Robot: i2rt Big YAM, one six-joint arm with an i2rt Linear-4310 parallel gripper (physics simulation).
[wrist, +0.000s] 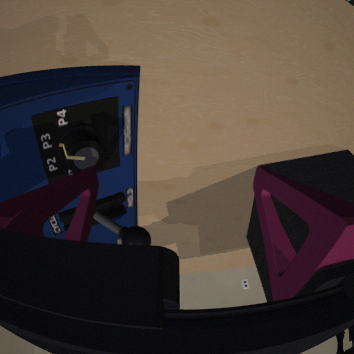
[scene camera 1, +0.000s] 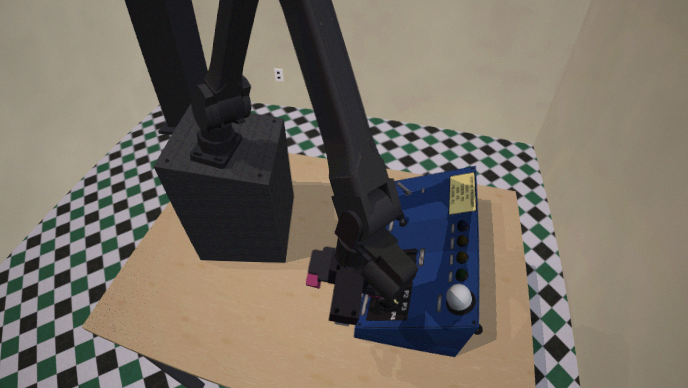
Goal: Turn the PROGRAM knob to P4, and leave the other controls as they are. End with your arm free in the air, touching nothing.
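Frame: origin at the arm's base, x left, y back, z up, level; centimetres.
Seen in the pictures: gripper, fingertip midpoint: (wrist: 175, 174); arm's base, origin of the base link: (scene camera 1: 216, 148).
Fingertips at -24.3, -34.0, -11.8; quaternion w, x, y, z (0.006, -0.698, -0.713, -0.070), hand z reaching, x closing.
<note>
Offsets run from my fingertips to a thing's top centre, as dx, dy, dz. "spot": to the spot under its first point. Level surfaces: height alone.
The PROGRAM knob @(+5.3, -8.4, -8.8) (wrist: 86, 157) is a dark round knob on a black plate @(+5.2, -9.8, -10.0) (wrist: 107, 112) (scene camera 1: 382, 314) marked with P labels. Its yellow pointer @(spot: +4.2, -11.2, -10.3) (wrist: 62, 146) (scene camera 1: 395, 301) has its tip toward P3 in the wrist view, and P4 is farther round the dial. The P1 label is mostly hidden behind a finger. My gripper (wrist: 175, 174) (scene camera 1: 345, 289) is open with nothing between its magenta fingers. In the wrist view one finger overlaps the panel just below the knob, and the other appears off to the right. Whether the first finger touches anything is not clear.
The blue console (scene camera 1: 425, 332) (wrist: 131, 107) stands on the wooden table @(dz -21.8) (scene camera 1: 240, 310) (wrist: 225, 75). A black-balled lever @(+17.7, -4.1, -5.2) (wrist: 136, 237) stands close to the left finger. A white dome @(spot: +1.6, -23.0, -0.7) (scene camera 1: 459, 297) and several dark round lamps line the console's far side. The black arm pedestal (scene camera 1: 240, 215) (wrist: 257, 210) stands left.
</note>
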